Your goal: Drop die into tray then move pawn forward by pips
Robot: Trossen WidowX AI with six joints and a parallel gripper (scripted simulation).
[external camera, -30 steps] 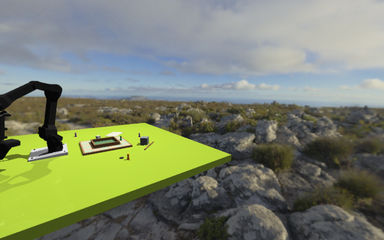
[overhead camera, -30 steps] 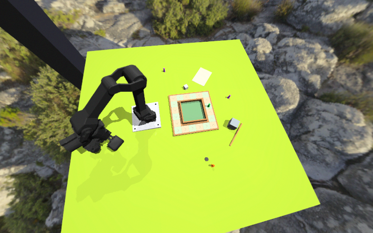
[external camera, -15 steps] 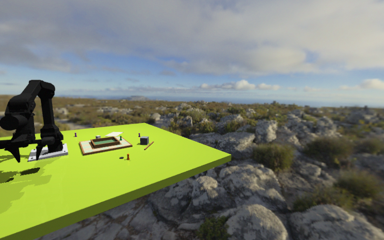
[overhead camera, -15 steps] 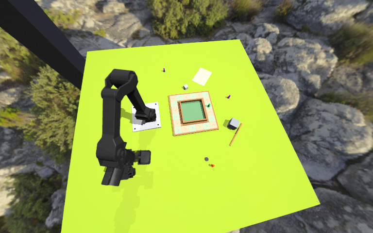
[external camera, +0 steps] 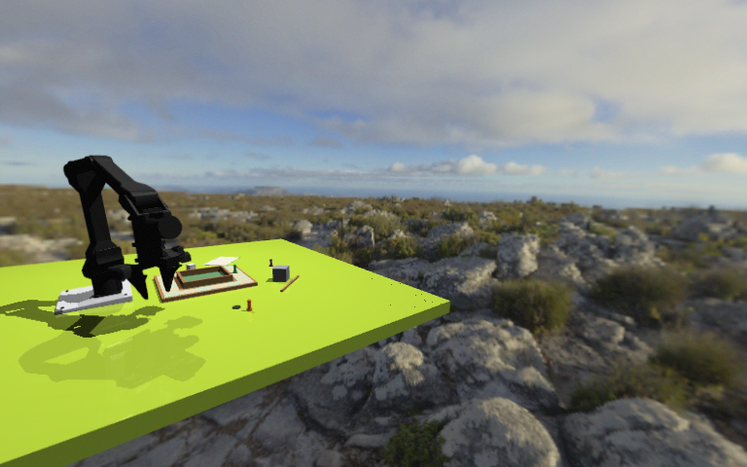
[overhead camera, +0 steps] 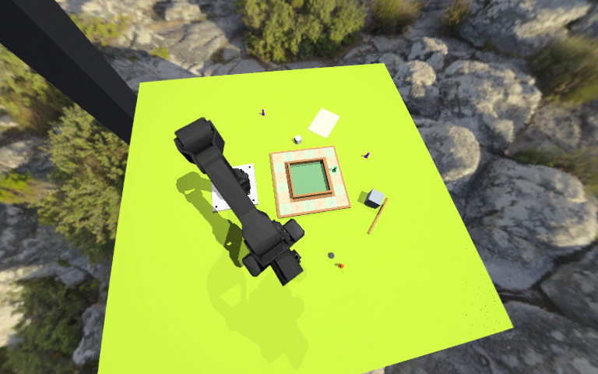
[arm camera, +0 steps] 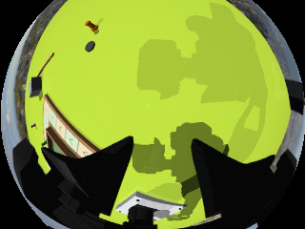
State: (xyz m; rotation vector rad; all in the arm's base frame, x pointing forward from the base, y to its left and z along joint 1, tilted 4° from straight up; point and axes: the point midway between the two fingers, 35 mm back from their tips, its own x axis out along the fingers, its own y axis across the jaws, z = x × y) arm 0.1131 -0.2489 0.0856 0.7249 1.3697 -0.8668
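Right now the white die is 450 mm to the left of my gripper tip, 150 mm ahead of it and 50 mm below it. From my gripper tip the other things lie so: orange pawn (210 mm ahead, 80 mm to the right, 50 mm below); dark disc (190 mm ahead, 60 mm below, 40 mm to the right); green dice tray (260 mm to the left, 160 mm ahead, 60 mm below).
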